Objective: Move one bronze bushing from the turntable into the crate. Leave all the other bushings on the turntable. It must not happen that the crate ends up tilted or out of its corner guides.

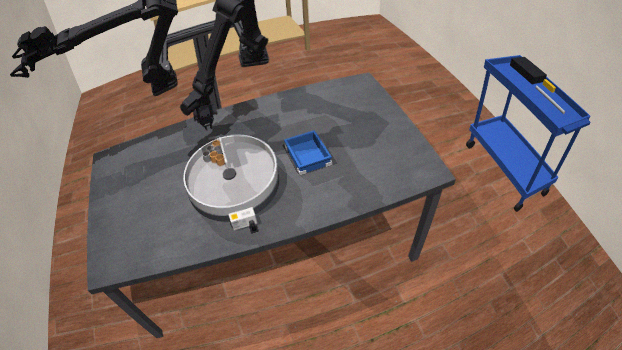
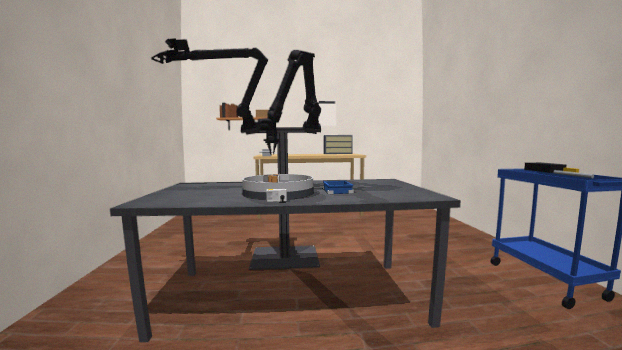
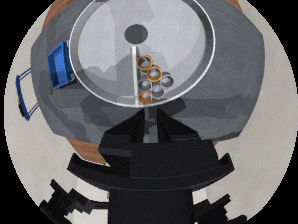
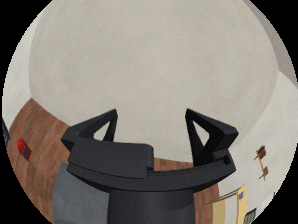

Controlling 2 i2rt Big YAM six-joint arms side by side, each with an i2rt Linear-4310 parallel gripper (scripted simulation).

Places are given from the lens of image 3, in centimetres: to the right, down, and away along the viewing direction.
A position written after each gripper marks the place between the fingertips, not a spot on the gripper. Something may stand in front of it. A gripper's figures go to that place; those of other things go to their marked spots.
left gripper (image 3: 150,112): 0, 0, 13
blue crate (image 3: 60,68): -42, -20, 25
